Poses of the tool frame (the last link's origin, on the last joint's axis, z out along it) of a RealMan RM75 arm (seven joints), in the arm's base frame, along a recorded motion.
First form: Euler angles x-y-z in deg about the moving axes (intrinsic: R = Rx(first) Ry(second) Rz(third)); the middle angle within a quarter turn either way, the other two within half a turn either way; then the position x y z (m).
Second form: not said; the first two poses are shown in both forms.
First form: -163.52, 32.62, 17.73, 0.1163, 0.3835, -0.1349
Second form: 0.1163, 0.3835, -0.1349, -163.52, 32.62, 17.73
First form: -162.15, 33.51, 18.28, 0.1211, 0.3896, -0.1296
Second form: 0.1211, 0.3896, -0.1296, -162.15, 33.51, 18.28
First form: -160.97, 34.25, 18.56, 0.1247, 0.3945, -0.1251
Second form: 0.1247, 0.3945, -0.1251, -160.97, 34.25, 18.56
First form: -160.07, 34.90, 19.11, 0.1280, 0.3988, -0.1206
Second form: 0.1280, 0.3988, -0.1206, -160.07, 34.90, 19.11
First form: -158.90, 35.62, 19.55, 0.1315, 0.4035, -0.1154
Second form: 0.1315, 0.4035, -0.1154, -158.90, 35.62, 19.55
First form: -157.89, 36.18, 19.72, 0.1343, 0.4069, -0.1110
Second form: 0.1343, 0.4069, -0.1110, -157.89, 36.18, 19.72
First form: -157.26, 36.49, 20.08, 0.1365, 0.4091, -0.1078
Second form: 0.1365, 0.4091, -0.1078, -157.26, 36.49, 20.08
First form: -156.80, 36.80, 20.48, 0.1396, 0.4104, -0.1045
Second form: 0.1396, 0.4104, -0.1045, -156.80, 36.80, 20.48
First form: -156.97, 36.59, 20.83, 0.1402, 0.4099, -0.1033
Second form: 0.1402, 0.4099, -0.1033, -156.97, 36.59, 20.83
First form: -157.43, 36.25, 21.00, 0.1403, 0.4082, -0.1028
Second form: 0.1403, 0.4082, -0.1028, -157.43, 36.25, 21.00
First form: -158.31, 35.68, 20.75, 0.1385, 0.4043, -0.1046
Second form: 0.1385, 0.4043, -0.1046, -158.31, 35.68, 20.75
